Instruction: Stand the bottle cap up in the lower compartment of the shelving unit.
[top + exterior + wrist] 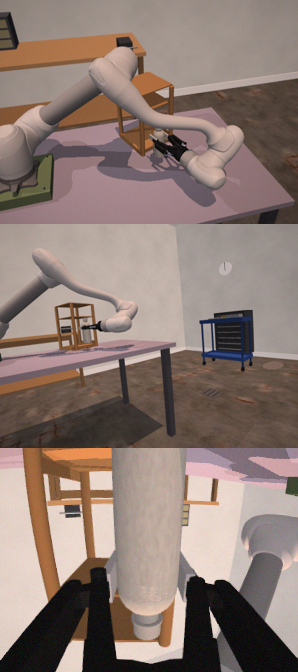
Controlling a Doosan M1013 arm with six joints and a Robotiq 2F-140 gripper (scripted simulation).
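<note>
My hand is 22 cm to the right of the wooden shelving unit, 2 cm below it and 2 cm past it. The rest, counted from my hand: bottle: 1 cm above.
</note>
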